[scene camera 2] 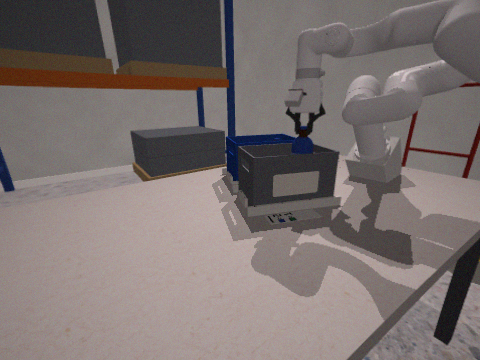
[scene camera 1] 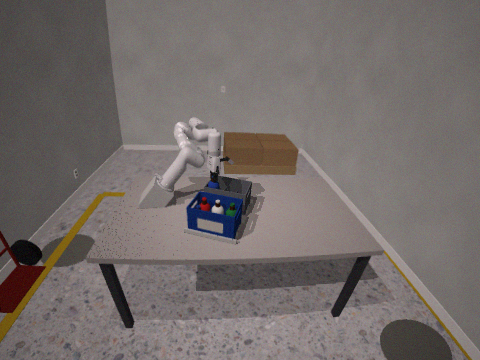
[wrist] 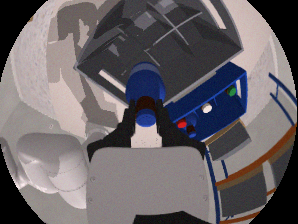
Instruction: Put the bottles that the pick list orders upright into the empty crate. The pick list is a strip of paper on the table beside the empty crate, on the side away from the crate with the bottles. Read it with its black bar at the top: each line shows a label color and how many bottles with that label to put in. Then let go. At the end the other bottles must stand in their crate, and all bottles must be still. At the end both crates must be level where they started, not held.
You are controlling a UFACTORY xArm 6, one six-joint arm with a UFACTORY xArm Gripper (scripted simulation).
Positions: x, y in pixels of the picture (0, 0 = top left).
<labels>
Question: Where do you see a grey crate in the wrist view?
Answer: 107, 49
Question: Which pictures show the grey crate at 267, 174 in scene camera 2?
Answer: Scene camera 2, scene camera 1 and the wrist view: all of them.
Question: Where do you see a blue crate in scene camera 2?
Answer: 232, 142
</labels>
